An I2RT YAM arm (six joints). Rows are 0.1 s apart.
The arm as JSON. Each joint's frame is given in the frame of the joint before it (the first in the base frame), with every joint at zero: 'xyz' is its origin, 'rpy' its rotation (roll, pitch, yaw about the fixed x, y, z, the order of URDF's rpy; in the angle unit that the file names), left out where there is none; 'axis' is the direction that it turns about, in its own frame. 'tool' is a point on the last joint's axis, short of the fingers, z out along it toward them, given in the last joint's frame.
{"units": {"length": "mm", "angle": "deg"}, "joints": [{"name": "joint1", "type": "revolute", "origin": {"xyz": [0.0, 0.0, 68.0]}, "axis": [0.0, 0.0, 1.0]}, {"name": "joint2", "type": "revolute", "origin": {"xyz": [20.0, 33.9, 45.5], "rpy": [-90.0, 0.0, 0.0]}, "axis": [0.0, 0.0, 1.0]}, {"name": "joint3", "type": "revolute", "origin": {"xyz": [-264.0, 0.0, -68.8], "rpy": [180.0, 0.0, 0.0]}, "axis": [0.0, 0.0, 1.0]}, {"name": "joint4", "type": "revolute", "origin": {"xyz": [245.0, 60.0, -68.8]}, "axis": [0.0, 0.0, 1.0]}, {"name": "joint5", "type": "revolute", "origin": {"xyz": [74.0, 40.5, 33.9], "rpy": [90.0, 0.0, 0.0]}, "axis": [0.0, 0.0, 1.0]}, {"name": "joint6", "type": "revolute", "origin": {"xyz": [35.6, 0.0, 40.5], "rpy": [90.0, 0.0, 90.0]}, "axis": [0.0, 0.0, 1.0]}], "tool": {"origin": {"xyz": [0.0, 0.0, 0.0], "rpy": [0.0, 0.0, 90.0]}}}
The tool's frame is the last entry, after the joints.
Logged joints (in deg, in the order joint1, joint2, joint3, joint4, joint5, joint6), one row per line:
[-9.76 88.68 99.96 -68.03 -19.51 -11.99]
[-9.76 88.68 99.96 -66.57 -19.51 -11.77]
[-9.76 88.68 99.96 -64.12 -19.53 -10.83]
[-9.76 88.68 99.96 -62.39 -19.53 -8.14]
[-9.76 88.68 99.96 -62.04 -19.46 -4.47]
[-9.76 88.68 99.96 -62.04 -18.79 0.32]
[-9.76 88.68 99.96 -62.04 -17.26 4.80]
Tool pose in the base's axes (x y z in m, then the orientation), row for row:
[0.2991 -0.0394 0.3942 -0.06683 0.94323 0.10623 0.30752]
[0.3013 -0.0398 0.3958 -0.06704 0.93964 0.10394 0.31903]
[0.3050 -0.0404 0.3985 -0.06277 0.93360 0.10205 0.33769]
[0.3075 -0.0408 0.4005 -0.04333 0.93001 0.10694 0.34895]
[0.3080 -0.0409 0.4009 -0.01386 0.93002 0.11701 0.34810]
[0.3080 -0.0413 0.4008 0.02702 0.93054 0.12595 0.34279]
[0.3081 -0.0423 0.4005 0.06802 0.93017 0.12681 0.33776]
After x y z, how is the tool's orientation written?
As a quaternion, x y z w.
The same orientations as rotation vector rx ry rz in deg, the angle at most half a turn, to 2 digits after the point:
[-10.13 142.92 16.10]
[-10.10 141.57 15.66]
[-9.37 139.38 15.24]
[-6.43 138.09 15.88]
[-2.06 138.15 17.38]
[4.02 138.58 18.76]
[10.15 138.87 18.93]

